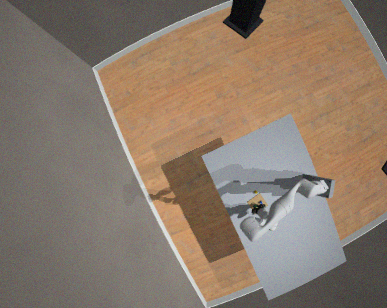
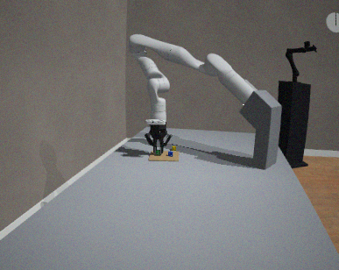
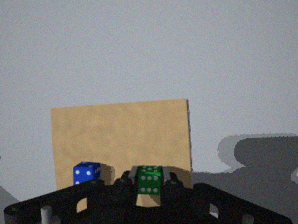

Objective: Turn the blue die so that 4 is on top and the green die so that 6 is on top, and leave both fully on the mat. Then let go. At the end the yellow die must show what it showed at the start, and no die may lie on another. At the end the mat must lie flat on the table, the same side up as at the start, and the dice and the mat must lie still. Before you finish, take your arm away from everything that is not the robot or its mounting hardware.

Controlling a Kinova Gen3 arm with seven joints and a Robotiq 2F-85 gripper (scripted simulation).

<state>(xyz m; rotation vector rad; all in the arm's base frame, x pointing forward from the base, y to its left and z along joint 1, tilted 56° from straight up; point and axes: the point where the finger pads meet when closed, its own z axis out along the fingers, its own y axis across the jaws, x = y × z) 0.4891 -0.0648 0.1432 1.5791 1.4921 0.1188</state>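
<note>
Right now the green die is 1 cm below my hand. From my hand the other things lie so: blue die (6 cm behind, 2 cm to the left, 1 cm below); then tan mat (3 cm behind, 1 cm to the left, 3 cm below); then yellow die (9 cm behind, 8 cm to the right, 2 cm below).
</note>
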